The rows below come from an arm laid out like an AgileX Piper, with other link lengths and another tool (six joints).
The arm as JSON. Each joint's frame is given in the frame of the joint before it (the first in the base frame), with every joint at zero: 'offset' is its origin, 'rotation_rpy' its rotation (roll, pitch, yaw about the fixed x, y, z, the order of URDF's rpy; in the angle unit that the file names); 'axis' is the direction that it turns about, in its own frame. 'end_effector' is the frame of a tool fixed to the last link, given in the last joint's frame.
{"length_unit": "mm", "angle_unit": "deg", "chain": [
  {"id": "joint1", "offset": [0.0, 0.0, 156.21], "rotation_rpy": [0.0, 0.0, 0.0], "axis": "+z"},
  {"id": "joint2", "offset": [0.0, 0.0, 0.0], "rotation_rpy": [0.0, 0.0, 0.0], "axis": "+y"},
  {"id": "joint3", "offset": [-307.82, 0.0, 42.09], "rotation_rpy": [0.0, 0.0, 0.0], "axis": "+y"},
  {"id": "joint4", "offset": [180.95, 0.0, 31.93], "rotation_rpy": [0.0, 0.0, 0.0], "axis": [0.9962, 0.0, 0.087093]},
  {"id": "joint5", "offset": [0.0, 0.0, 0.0], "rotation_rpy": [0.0, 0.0, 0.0], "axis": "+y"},
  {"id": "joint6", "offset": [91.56, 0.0, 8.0], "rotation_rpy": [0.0, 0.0, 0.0], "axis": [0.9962, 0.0, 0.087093]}
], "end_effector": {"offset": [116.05, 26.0, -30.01], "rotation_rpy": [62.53, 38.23, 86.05]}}
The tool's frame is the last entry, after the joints.
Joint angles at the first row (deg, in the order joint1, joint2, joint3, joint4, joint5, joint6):
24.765 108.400 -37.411 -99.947 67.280 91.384
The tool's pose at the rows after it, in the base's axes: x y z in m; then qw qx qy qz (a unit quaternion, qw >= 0):
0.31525 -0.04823 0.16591 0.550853 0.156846 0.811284 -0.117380
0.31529 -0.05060 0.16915 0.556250 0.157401 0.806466 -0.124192
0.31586 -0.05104 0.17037 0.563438 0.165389 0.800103 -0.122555
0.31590 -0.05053 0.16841 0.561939 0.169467 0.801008 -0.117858
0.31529 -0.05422 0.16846 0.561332 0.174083 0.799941 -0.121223
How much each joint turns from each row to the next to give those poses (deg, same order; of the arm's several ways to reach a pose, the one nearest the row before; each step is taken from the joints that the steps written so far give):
-0.001 0.002 -0.001 -0.001 -3.106 2.810
0.000 -0.001 0.001 0.000 1.133 0.126
0.000 -0.002 -0.001 0.001 0.578 1.320
-0.194 0.001 0.000 0.001 -0.622 0.412
-0.662 0.000 0.002 -0.001 0.019 0.003

